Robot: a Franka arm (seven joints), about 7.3 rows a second.
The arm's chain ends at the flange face. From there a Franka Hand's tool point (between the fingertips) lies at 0.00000 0.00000 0.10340 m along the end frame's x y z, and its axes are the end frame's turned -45 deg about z.
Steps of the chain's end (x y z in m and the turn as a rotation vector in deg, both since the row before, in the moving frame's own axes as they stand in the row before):
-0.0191 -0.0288 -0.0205 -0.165 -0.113 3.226
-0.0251 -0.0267 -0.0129 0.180 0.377 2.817
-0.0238 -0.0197 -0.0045 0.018 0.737 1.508
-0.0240 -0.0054 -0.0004 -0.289 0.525 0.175
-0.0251 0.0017 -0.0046 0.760 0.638 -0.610
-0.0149 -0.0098 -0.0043 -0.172 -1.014 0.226
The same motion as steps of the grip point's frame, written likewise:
0.0065 -0.0338 -0.0205 -0.037 -0.197 3.226
0.0018 -0.0364 -0.0129 -0.139 0.394 2.817
-0.0019 -0.0298 -0.0045 -0.508 0.534 1.508
-0.0129 -0.0197 -0.0004 -0.576 0.167 0.175
-0.0172 -0.0167 -0.0046 0.086 0.989 -0.610
-0.0051 -0.0185 -0.0043 0.595 -0.839 0.226

